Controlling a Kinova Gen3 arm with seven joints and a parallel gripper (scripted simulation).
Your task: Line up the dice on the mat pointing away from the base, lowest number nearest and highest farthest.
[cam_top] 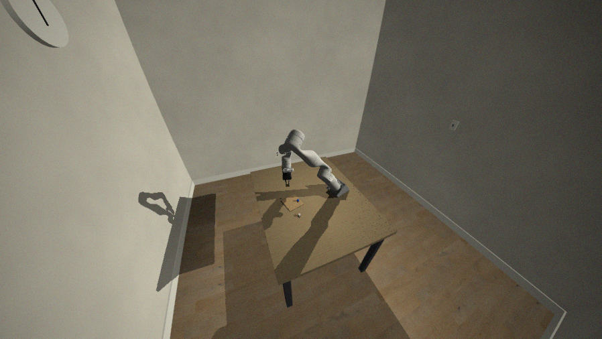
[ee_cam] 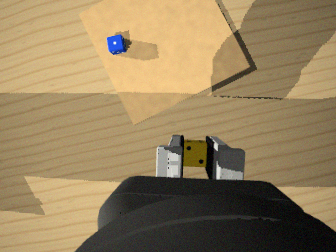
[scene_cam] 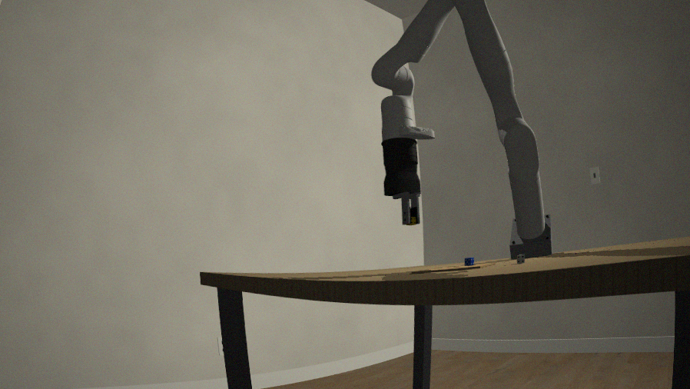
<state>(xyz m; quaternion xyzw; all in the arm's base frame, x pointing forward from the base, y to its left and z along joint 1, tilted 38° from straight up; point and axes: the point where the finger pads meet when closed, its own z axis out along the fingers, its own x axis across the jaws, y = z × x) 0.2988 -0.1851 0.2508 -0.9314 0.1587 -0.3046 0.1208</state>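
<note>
My hand is 110 mm to the right of the tan mat and 120 mm above it. The rest, counted from my hand: white die (260 mm to the left, 110 mm below); then blue die (50 mm behind, 110 mm to the left, 110 mm below); then yellow die (10 mm below).
</note>
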